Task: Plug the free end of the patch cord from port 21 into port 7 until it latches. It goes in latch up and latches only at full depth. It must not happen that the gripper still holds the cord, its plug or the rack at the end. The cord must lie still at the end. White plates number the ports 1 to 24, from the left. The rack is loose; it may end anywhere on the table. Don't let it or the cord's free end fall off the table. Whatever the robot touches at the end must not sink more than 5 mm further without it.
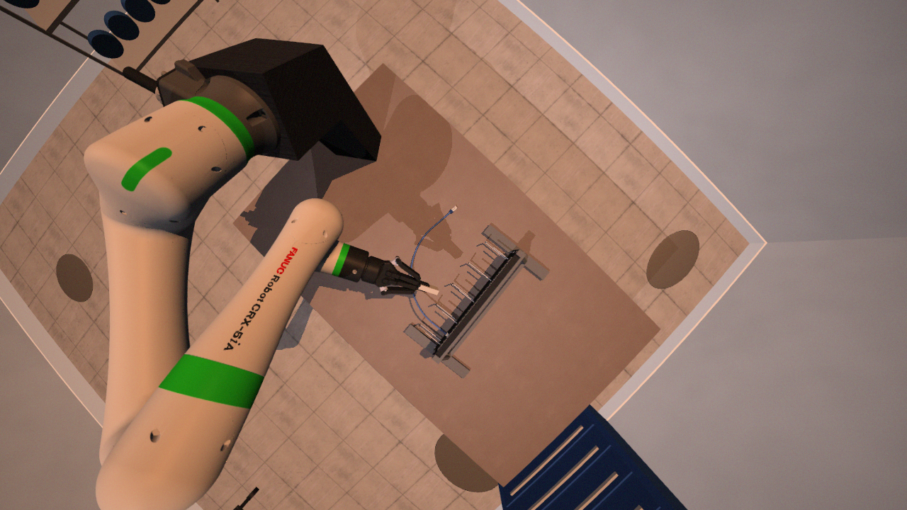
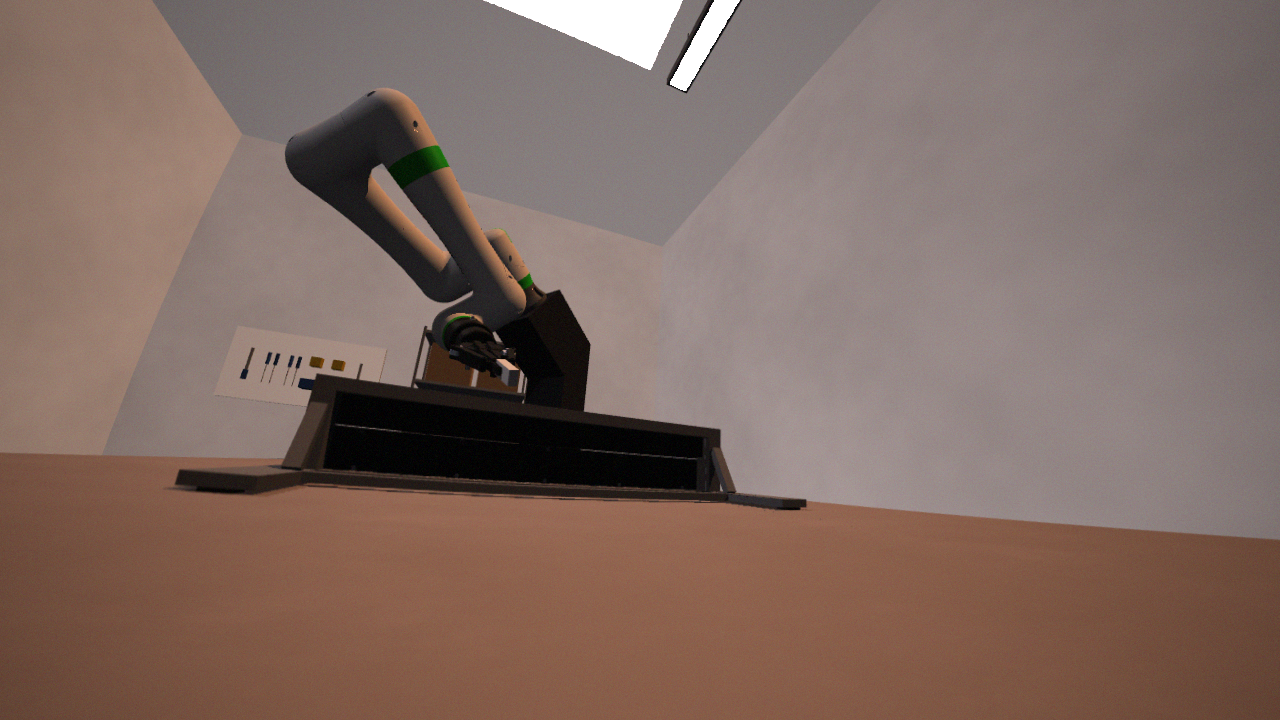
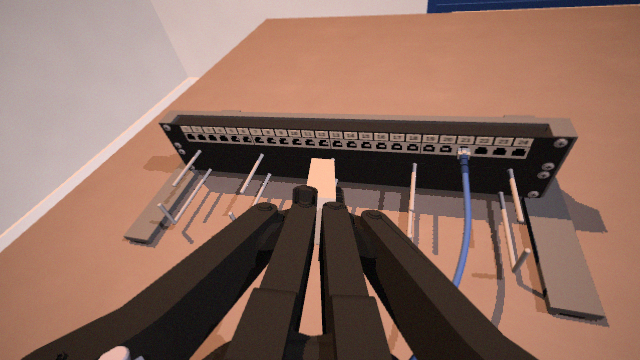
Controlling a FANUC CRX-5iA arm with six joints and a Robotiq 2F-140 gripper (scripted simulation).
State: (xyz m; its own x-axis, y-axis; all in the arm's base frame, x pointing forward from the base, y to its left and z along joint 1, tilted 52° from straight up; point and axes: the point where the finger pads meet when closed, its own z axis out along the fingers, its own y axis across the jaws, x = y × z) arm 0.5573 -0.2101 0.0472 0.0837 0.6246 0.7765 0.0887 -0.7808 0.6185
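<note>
My gripper is now 290 mm to the right of the plug, 170 mm above it and 60 mm past it.
</note>
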